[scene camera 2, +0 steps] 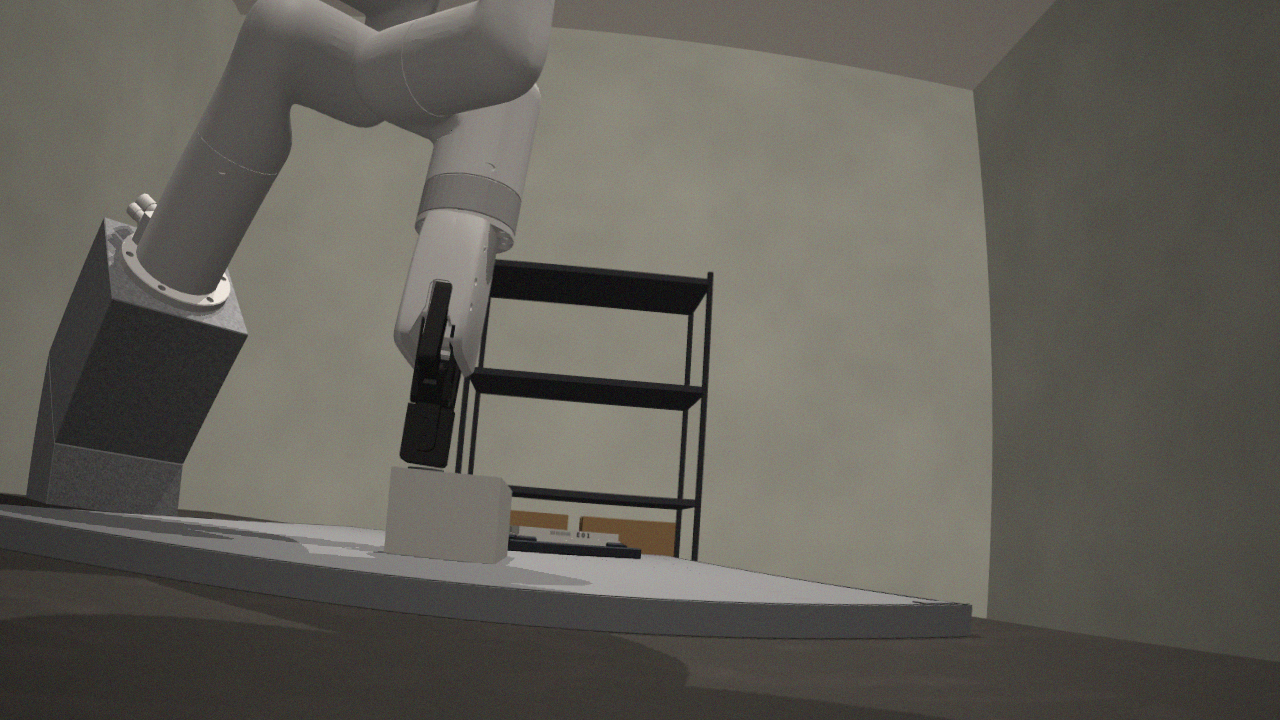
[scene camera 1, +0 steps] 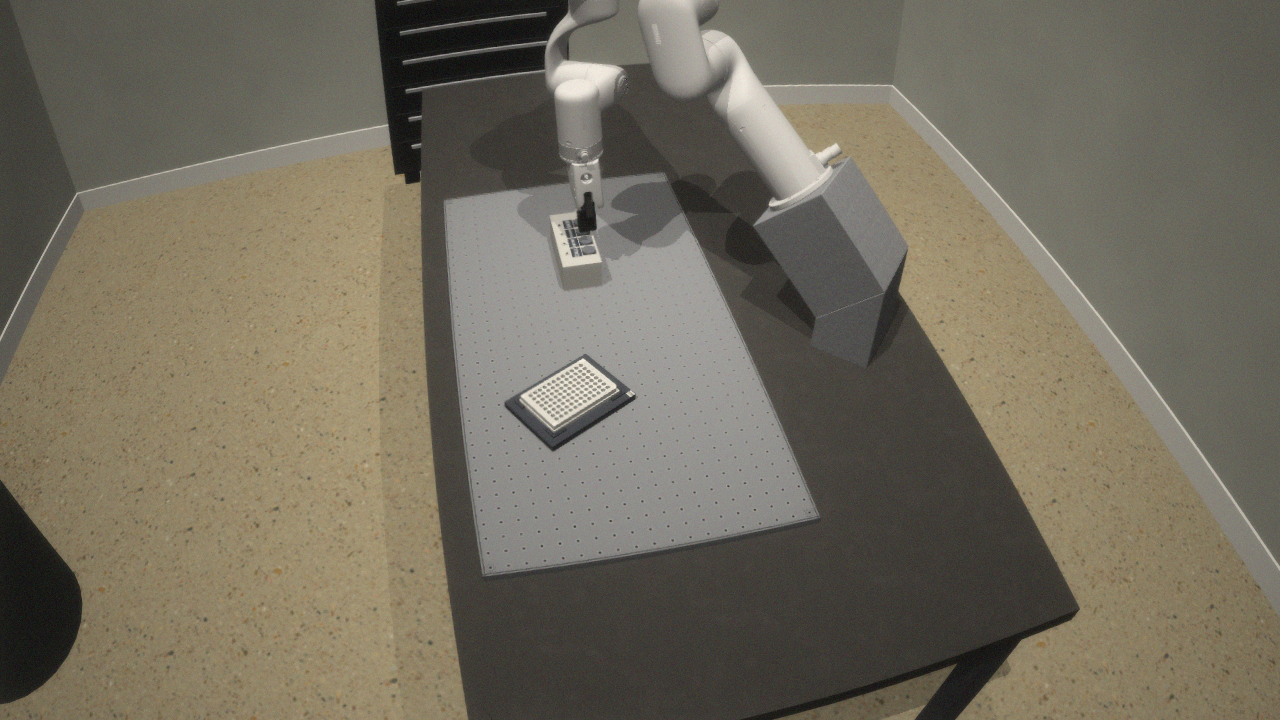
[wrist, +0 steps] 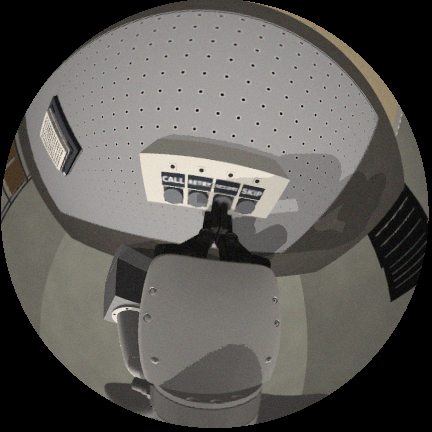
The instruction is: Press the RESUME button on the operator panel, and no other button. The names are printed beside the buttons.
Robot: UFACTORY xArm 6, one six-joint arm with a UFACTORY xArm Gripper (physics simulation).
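Where they show: gripper, fingertip midpoint: point(scene camera 2: 422, 464) point(scene camera 1: 587, 229) point(wrist: 217, 210); arm's base, origin of the base link: point(scene camera 2: 173, 274) point(scene camera 1: 802, 189) point(wrist: 130, 315).
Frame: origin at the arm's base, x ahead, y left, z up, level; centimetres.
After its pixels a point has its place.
Note:
The operator panel point(scene camera 1: 581, 275) @(x 34.8, y -10.2, z -20.7 cm) point(scene camera 2: 447, 514) @(x 35.0, y -26.8, z -20.9 cm) point(wrist: 154, 175) @(x 35.3, y -11.9, z -18.4 cm) is a cream box on the grey perforated mat. In the wrist view its row of round grey buttons reads CALL point(wrist: 173, 196) @(x 32.8, y -14.2, z -18.0 cm), RETRY point(wrist: 198, 199) @(x 32.9, y -17.2, z -18.0 cm), RESUME and SKIP point(wrist: 246, 206) @(x 33.1, y -23.1, z -18.1 cm). The RESUME label point(wrist: 226, 187) @(x 35.1, y -20.0, z -18.3 cm) is blurred but legible. My gripper point(scene camera 1: 586, 231) @(x 32.1, y -19.6, z -17.5 cm) point(scene camera 2: 424, 463) @(x 32.1, y -19.6, z -17.5 cm) point(wrist: 217, 210) @(x 32.1, y -19.6, z -17.5 cm) is shut and empty and points down. Its fingertips are over the RESUME button, partly hiding it. In scene camera 2 they are right at the top of a button; whether it is pressed in cannot be told.
A white well plate point(scene camera 1: 569, 394) @(x 41.4, y 17.0, z -21.4 cm) point(wrist: 54, 142) @(x 40.9, y 14.4, z -21.1 cm) lies on a dark base on the perforated mat point(scene camera 1: 626, 483) @(x 36.3, y 33.9, z -23.6 cm) point(wrist: 210, 110) @(x 42.4, y -16.7, z -23.6 cm). The arm's grey pedestal point(scene camera 1: 832, 250) @(x -1.1, y 11.4, z -4.3 cm) point(scene camera 2: 143, 385) @(x -1.2, y 0.0, z -11.7 cm) stands beside the mat. A black drawer cabinet point(scene camera 1: 474, 53) point(wrist: 405, 245) stands behind the table. A black shelf rack point(scene camera 2: 705, 358) stands farther off.

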